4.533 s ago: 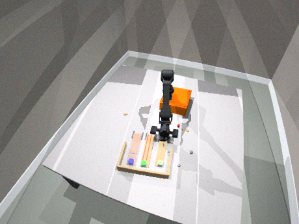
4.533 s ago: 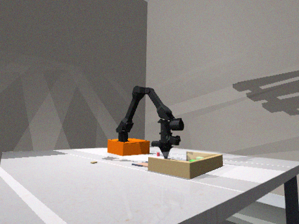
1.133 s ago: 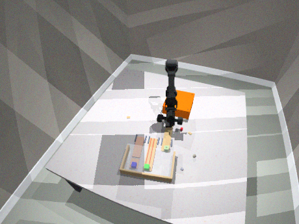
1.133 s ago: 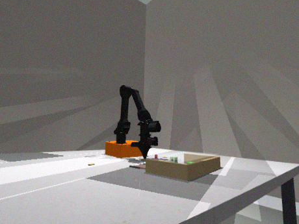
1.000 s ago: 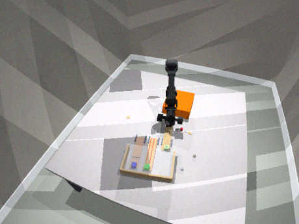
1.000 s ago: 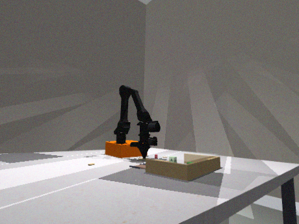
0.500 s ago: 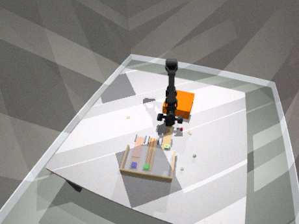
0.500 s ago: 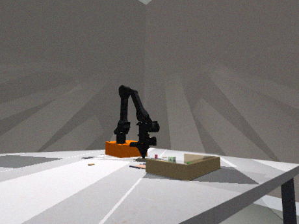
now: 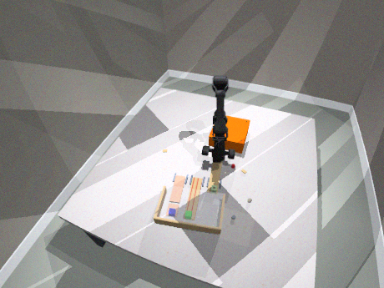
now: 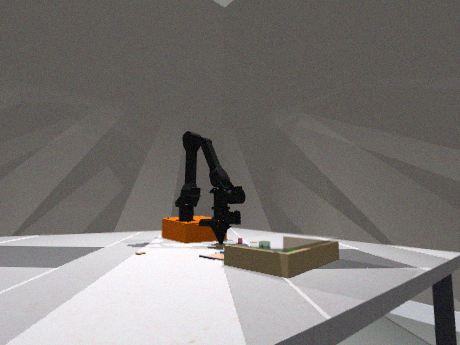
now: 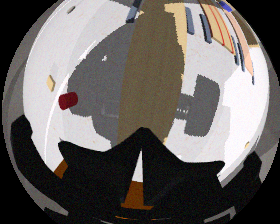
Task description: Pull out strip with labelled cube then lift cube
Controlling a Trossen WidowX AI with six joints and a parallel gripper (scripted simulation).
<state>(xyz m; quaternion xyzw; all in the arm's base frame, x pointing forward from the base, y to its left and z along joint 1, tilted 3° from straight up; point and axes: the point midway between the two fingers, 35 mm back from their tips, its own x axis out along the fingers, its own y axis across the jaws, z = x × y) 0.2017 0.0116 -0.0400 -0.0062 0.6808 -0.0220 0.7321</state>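
Right now my gripper tip is 20 cm short of the labelled cube and 2 cm below it.
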